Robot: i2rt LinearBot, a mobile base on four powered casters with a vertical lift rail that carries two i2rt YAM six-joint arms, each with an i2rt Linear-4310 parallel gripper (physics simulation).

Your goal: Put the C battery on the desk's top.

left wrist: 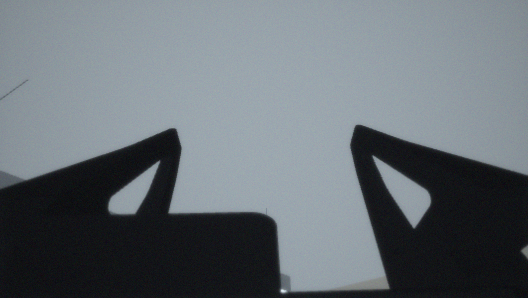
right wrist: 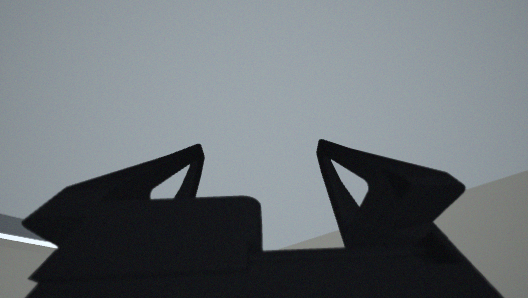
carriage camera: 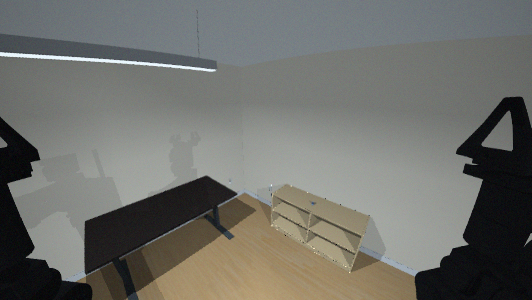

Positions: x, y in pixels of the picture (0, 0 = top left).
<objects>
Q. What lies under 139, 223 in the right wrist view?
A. My right gripper.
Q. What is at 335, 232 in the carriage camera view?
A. A tan shelf unit.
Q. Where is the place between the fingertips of my left gripper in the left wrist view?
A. At 265, 136
</objects>
